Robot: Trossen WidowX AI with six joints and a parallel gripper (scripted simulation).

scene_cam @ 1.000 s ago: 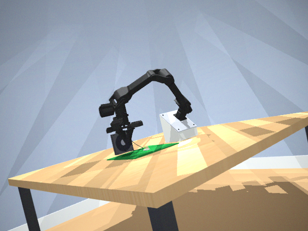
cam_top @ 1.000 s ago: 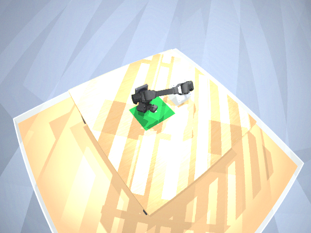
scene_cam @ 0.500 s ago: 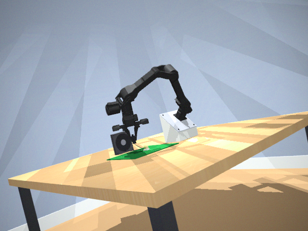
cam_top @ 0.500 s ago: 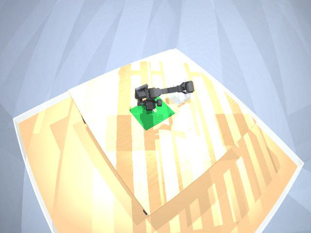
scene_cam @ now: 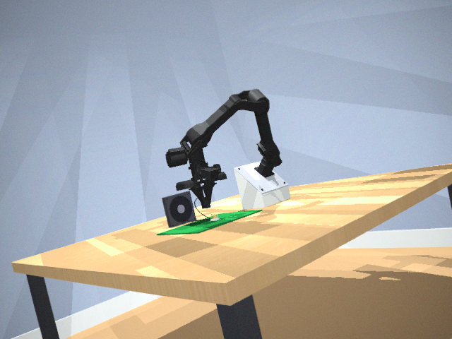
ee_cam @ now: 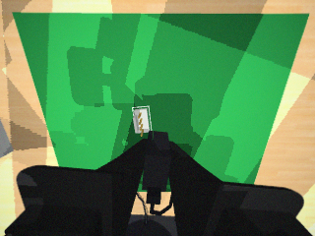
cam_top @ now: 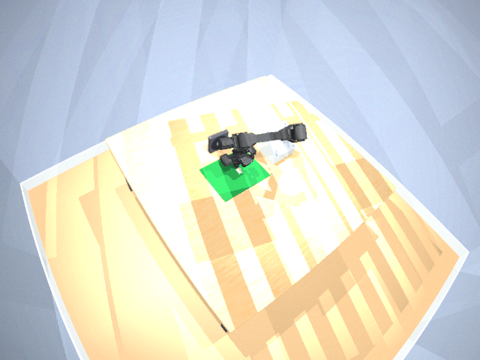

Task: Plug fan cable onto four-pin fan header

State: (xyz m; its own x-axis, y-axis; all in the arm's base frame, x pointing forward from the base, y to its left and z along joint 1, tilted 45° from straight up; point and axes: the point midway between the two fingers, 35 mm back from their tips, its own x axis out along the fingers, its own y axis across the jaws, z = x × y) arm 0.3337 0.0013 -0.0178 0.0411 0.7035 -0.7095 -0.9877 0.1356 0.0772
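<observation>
Now: gripper tip 70 mm above the white four-pin header and 20 mm past it. The rest, counted from my gripper tip: black fan: 190 mm to the right, 30 mm behind, 10 mm below; then green board: 80 mm below; then dark fan plug: 10 mm to the right, 10 mm above.
</observation>
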